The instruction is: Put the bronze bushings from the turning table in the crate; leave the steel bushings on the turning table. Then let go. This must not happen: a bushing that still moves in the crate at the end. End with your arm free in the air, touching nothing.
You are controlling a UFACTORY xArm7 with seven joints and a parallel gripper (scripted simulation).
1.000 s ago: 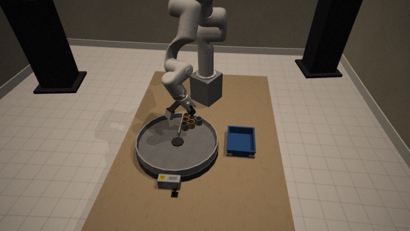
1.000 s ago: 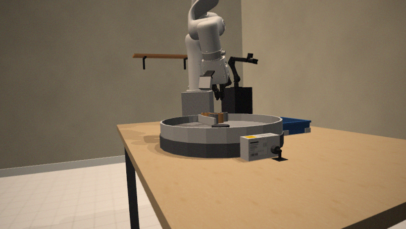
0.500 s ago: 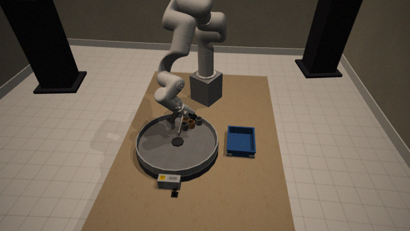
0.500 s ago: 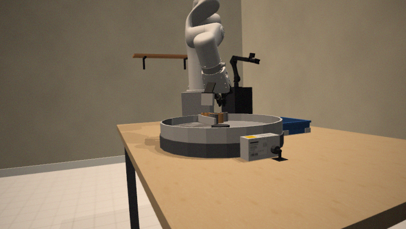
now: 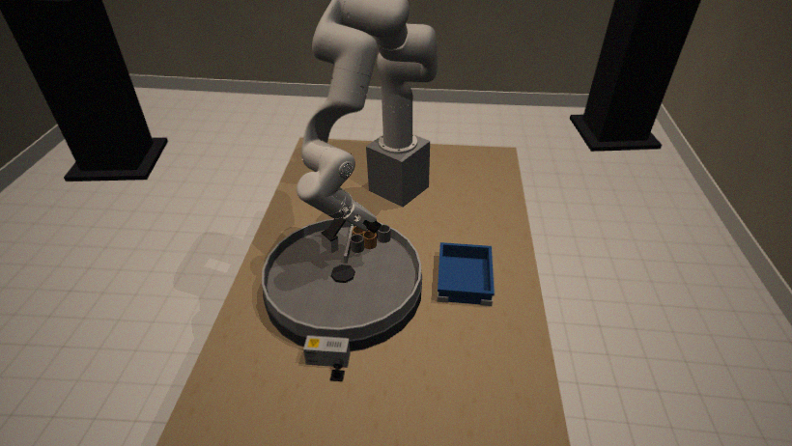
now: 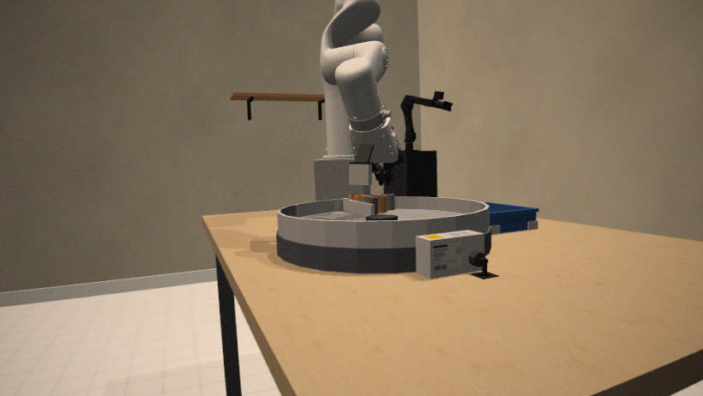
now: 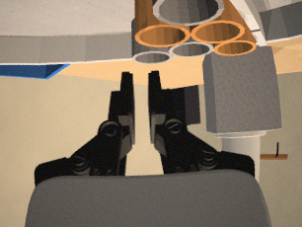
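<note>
My hand is 9 cm short of the blue crate, 26 cm to the right of it and 12 cm above it. The rest, counted from my hand: grey turning table (10 cm ahead, 8 cm to the right, 9 cm below).
</note>
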